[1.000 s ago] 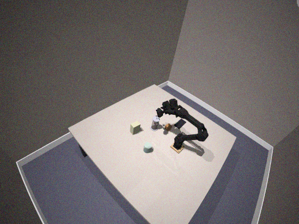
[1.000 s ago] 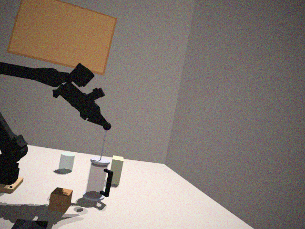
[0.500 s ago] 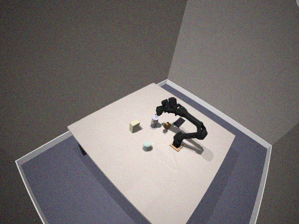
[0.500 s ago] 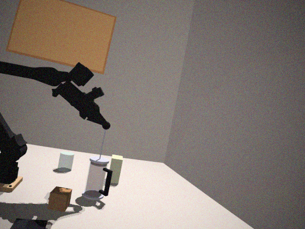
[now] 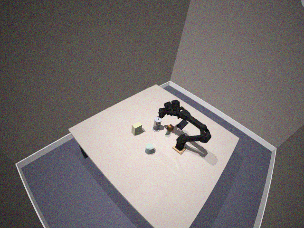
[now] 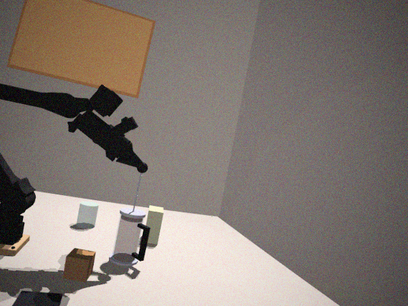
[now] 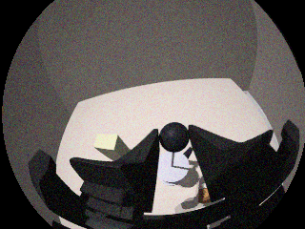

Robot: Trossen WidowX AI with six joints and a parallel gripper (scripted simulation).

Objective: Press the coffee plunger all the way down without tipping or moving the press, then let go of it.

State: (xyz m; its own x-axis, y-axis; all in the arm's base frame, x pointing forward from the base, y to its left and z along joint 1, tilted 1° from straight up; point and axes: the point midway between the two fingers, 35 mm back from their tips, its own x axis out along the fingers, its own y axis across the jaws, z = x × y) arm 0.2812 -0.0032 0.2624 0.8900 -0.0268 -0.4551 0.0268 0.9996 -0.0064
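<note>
Right now my gripper tip is 130 mm above the glass coffee press and 10 mm to the left of it. Round my gripper tip: dark flat pad 270 mm to the right, 260 mm below, 160 mm behind; pale yellow carton 200 mm below, 180 mm to the left, 80 mm ahead.
</note>
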